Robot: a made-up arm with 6 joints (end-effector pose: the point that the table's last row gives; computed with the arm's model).
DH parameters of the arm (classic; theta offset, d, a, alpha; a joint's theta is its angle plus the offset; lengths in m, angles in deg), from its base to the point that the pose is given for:
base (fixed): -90 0.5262 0.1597 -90
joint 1: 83.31 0.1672 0.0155 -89
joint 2: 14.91 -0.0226 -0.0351 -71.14
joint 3: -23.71 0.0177 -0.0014 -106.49
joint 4: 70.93 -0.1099 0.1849 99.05
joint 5: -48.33 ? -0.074 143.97
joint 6: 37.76 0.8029 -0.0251 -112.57
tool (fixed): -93.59 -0.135 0 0
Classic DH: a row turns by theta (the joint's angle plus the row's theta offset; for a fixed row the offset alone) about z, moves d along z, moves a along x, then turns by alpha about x.
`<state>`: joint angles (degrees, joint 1 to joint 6).
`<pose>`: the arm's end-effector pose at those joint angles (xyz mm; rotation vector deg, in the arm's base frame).
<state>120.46 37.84 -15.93 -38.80 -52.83 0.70</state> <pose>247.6 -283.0 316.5 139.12 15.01 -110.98</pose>
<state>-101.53 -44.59 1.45 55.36 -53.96 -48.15</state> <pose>42.7 -310.3 657.9 -67.14 119.73 -101.08</pose>
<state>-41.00 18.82 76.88 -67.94 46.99 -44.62</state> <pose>6.1 -294.0 82.9 -130.99 47.60 108.41</pose>
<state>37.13 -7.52 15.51 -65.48 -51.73 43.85</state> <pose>189.8 -309.7 801.4 123.10 -59.70 -26.67</pose>
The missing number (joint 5, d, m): 0.6757
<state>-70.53 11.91 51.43 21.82 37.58 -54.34</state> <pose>134.0 -102.0 57.1 106.18 77.42 -69.28</pose>
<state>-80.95 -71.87 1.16 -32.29 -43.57 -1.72</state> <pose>-114.9 -139.1 557.1 32.78 -87.95 106.80</pose>
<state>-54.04 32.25 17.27 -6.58 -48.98 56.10</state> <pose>115.0 158.6 619.9 46.99 -49.08 41.32</pose>
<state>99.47 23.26 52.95 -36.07 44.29 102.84</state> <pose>20.6 206.9 1068.4 127.14 -6.47 26.63</pose>
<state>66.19 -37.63 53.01 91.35 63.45 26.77</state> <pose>156.3 70.5 1088.2 70.75 135.69 84.68</pose>
